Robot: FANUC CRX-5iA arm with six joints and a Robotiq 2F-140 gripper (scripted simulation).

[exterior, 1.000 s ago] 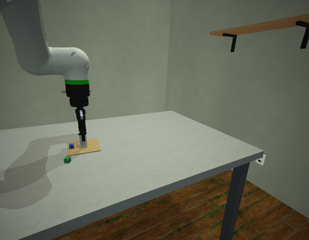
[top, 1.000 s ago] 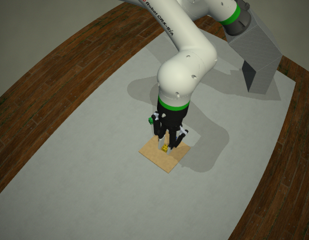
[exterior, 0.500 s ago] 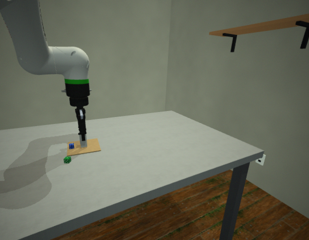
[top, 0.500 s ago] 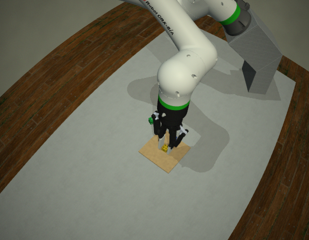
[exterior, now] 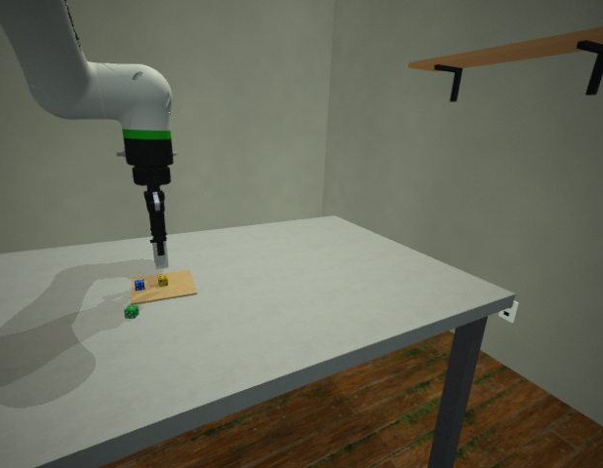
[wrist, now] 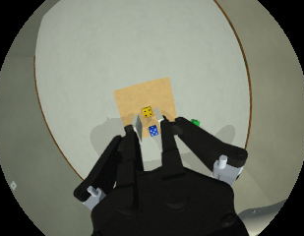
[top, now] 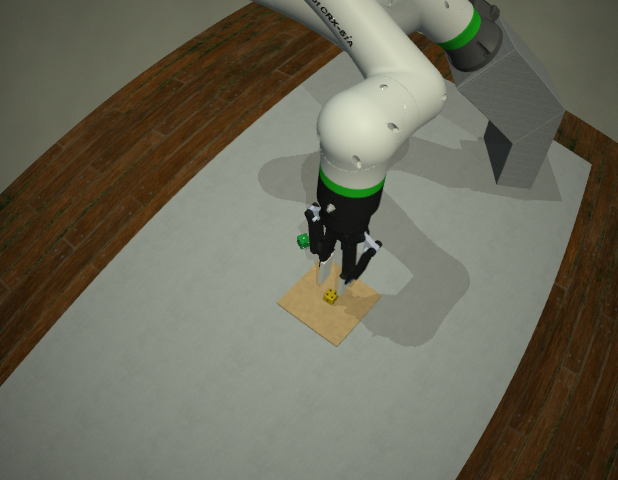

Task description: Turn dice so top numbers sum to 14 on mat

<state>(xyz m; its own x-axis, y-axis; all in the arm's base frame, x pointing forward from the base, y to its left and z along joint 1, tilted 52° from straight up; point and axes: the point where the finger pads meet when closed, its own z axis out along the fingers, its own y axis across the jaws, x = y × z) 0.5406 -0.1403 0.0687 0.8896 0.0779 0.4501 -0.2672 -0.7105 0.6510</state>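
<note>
The green die lies 100 mm behind my hand, 90 mm to the right of it and 80 mm below it. The rest, counted from my hand: yellow die 80 mm below; tan mat 90 mm below; blue die 50 mm behind, 10 mm to the left, 80 mm below.
</note>
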